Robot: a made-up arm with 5 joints.
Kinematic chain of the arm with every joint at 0, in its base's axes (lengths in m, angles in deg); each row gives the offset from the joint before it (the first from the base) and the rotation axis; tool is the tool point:
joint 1: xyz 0 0 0.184 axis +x
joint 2: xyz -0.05 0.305 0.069 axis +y
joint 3: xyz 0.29 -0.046 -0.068 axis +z
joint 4: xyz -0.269 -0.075 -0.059 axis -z
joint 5: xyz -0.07 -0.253 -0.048 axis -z
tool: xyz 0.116 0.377 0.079
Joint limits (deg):
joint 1: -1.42..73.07
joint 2: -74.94..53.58
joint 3: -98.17..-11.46
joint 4: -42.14..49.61
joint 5: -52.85..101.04
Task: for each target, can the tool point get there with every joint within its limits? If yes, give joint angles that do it. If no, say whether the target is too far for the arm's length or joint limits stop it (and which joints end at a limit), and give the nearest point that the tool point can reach.
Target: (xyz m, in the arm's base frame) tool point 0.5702 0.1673 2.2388
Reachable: no: too far | nearest point 0.1942 0.0731 1.0822 | short by 1.220 m
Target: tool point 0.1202 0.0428 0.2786
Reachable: yes | joints 56.06 -15.75 -66.24 -13.14 64.34
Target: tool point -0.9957 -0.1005 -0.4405
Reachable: no: joint limits stop it (at a limit: joint 1, joint 4, joint 5) | nearest point -0.3823 0.0886 0.0063 | short by 0.782 m
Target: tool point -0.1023 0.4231 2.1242
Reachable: no: too far | nearest point 0.1389 0.1947 1.0769 | short by 1.099 m
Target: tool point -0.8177 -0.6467 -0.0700
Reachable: no: joint limits stop it (at a limit: joint 1, joint 4, joint 5) | nearest point -0.3342 -0.2653 0.1543 | short by 0.655 m
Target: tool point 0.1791 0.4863 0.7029
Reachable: yes | joints 22.54 -61.77 -81.85 3.73 -24.84
